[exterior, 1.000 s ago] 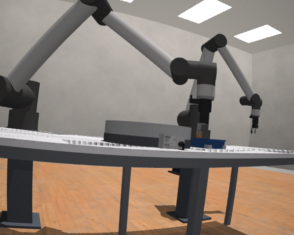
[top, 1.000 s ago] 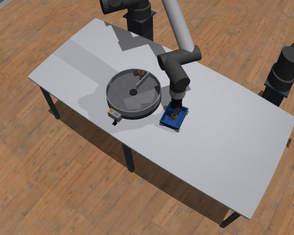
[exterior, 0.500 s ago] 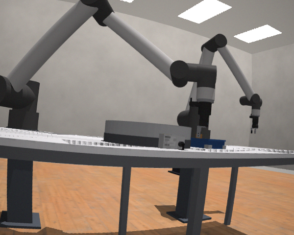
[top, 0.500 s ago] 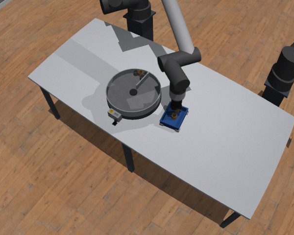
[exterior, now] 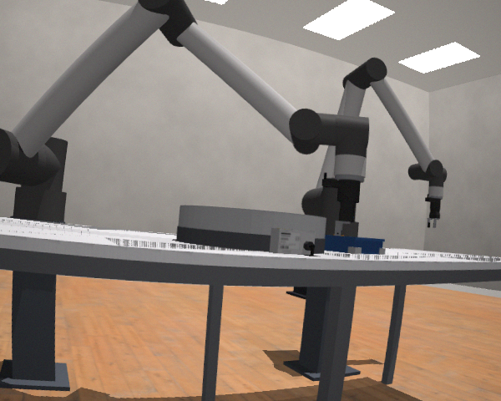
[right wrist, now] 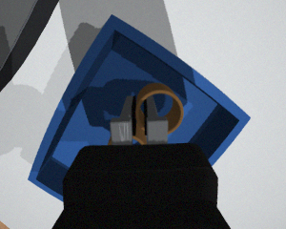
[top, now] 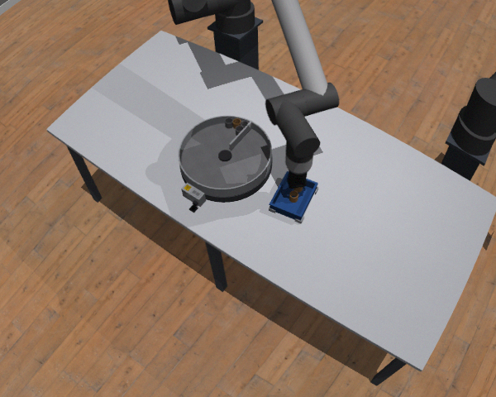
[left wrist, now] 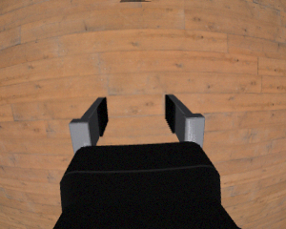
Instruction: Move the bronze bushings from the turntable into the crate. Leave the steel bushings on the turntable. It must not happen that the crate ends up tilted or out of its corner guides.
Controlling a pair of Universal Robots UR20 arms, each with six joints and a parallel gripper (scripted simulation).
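Note:
The blue crate is 40 mm ahead of my right hand, 30 mm below it and 20 mm to the left of it.

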